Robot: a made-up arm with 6 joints.
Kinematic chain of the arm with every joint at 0, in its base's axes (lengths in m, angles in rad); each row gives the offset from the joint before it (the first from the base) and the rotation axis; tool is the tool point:
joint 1: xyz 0 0 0.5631 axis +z
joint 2: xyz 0.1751 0 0 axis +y
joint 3: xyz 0 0 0.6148 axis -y
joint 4: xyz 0 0 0.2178 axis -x
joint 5: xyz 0.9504 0 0 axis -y
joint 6: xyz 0.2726 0 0 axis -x
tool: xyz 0 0 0
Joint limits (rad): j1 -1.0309..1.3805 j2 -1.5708..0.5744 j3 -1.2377..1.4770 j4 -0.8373..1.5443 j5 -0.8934..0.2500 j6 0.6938..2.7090
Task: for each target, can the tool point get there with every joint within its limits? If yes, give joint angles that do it. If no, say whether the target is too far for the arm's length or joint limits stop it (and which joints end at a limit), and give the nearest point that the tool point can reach.
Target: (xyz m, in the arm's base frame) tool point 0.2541 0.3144 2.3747
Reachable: yes | joints 0.9431 -0.1501 0.9580 -0.5707 0.1430 1.5020
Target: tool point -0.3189 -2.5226 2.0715
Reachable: no: too far | nearest point -0.2457 -1.4306 1.4675 | short by 1.250 m
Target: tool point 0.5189 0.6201 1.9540
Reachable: yes | joints 0.8846 -0.4629 0.1255 0.3646 -0.0880 1.7973
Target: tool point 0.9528 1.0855 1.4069
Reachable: yes | joints 0.8144 0.1270 0.2080 -0.5709 -0.3605 1.5856
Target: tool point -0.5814 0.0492 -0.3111
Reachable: no: joint limits stop it (at a limit: joint 1, joint 2, joint 3, joint 4, joint 5) | nearest point -0.0954 0.3388 -0.0276 | short by 0.633 m
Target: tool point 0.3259 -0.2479 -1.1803
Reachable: no: joint limits stop it (at a limit: joint 2, joint 3) | nearest point 0.3786 -0.2880 -0.1677 | short by 1.015 m
